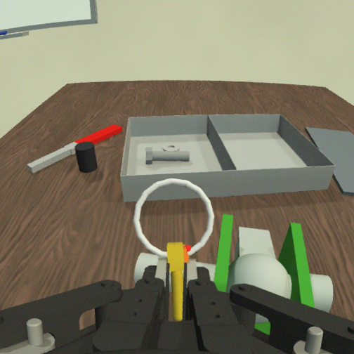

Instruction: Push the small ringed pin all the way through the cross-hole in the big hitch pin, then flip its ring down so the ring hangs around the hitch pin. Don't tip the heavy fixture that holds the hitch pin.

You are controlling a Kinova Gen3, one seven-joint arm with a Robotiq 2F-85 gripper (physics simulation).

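The small pin [177,295] is yellow, with a yellow block head at its top and a red dot and orange patch beside it. Its white ring [137,214] stands up from the head. My gripper [176,273] is shut on the pin, whose shaft points down between the fingers. The big white hitch pin [146,266] lies crosswise behind the fingertips and runs through the green fixture [299,260] at the right, which stands upright. The cross-hole is hidden behind the gripper and pin, so I cannot tell how the pin's tip sits to it.
A grey two-part tray [227,183] stands behind, holding a bolt [170,156] and a nut [171,148]. A red-handled tool [100,135] and a black cylinder [86,157] are at the left. A grey plate [332,150] lies at the right. A white ball [259,281] sits between the green plates.
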